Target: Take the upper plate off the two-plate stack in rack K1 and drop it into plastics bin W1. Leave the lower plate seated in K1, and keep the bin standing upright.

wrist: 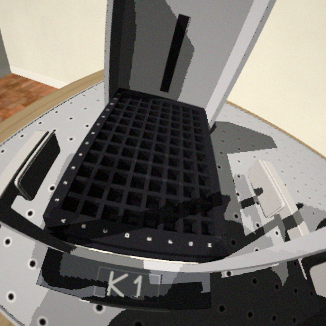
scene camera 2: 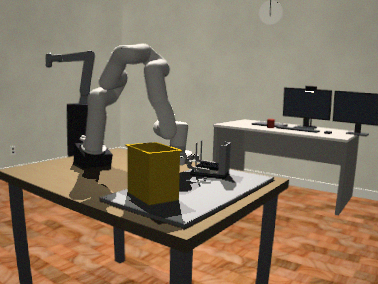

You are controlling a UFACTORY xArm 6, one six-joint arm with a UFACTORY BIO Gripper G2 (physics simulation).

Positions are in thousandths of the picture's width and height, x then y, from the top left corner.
Scene:
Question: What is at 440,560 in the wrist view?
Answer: A black plate.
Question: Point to a yellow bin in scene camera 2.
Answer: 406,597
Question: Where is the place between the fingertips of the gripper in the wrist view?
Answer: At 502,471

